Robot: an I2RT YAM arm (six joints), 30 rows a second.
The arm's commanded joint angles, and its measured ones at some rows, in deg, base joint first. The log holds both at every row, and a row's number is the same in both.
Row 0, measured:
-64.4 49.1 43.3 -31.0 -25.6 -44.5
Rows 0 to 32, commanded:
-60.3 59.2 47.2 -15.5 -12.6 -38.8
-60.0 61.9 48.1 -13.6 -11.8 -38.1
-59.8 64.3 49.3 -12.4 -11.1 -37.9
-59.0 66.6 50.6 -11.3 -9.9 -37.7
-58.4 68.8 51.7 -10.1 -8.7 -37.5
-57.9 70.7 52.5 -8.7 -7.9 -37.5
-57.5 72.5 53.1 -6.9 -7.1 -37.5
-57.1 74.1 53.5 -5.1 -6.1 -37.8
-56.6 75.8 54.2 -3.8 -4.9 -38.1
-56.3 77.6 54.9 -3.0 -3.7 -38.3
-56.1 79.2 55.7 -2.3 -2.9 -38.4
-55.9 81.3 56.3 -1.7 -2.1 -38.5
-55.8 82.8 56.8 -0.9 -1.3 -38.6
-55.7 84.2 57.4 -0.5 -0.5 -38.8
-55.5 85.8 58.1 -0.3 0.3 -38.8
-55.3 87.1 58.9 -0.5 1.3 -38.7
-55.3 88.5 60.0 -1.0 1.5 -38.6
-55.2 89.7 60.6 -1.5 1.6 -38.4
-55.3 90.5 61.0 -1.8 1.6 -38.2
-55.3 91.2 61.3 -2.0 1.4 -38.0
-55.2 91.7 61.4 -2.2 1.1 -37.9
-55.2 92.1 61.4 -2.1 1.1 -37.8
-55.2 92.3 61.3 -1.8 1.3 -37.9
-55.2 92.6 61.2 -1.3 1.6 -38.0
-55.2 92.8 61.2 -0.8 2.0 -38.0
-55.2 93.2 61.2 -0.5 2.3 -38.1
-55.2 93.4 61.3 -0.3 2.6 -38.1
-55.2 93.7 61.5 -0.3 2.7 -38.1
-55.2 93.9 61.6 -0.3 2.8 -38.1
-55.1 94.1 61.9 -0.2 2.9 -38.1
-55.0 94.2 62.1 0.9 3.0 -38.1
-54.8 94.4 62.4 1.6 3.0 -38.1
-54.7 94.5 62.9 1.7 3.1 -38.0
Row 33, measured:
-54.9 93.9 58.9 -3.7 0.5 -38.0
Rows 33 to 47, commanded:
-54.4 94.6 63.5 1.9 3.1 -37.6
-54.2 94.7 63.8 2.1 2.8 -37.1
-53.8 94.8 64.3 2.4 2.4 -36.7
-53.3 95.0 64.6 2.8 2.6 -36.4
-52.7 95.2 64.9 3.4 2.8 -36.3
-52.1 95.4 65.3 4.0 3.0 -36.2
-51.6 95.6 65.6 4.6 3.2 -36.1
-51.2 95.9 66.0 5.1 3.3 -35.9
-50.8 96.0 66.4 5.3 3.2 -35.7
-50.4 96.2 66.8 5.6 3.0 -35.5
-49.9 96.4 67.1 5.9 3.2 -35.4
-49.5 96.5 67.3 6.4 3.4 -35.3
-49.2 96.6 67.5 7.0 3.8 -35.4
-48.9 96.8 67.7 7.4 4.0 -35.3
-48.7 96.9 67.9 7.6 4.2 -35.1
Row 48, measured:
-50.9 96.3 63.1 -2.9 4.9 -36.5
